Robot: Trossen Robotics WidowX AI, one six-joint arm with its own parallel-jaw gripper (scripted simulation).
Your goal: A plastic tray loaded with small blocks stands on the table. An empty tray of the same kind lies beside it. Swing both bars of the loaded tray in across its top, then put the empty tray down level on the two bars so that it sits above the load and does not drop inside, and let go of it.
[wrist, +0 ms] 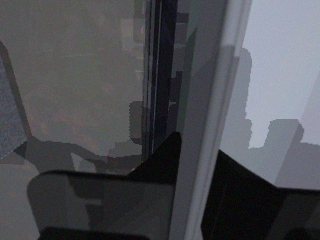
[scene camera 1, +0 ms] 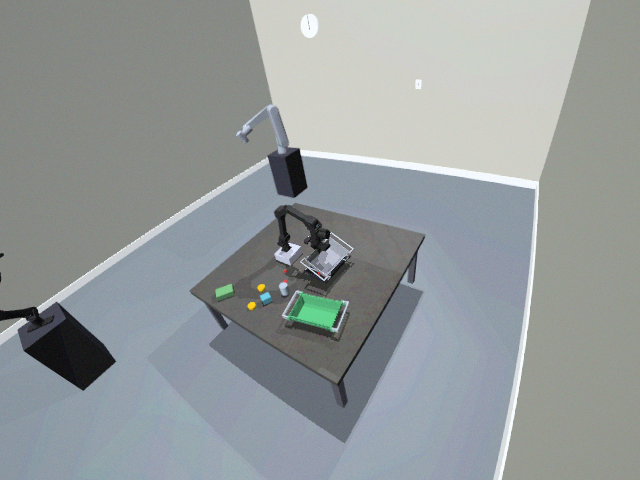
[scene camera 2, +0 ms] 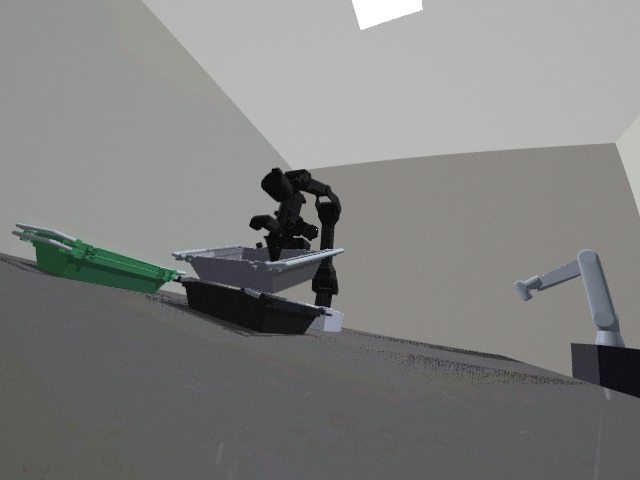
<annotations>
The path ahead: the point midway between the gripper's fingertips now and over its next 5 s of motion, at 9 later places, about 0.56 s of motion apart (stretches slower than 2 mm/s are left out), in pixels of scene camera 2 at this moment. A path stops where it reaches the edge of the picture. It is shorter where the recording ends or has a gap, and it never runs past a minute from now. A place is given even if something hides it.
The gripper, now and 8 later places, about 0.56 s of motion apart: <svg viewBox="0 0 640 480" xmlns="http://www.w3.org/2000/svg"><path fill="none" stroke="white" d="M274 267L275 272L275 274L276 277L276 281L275 285L275 288L275 291L278 275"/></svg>
</annotations>
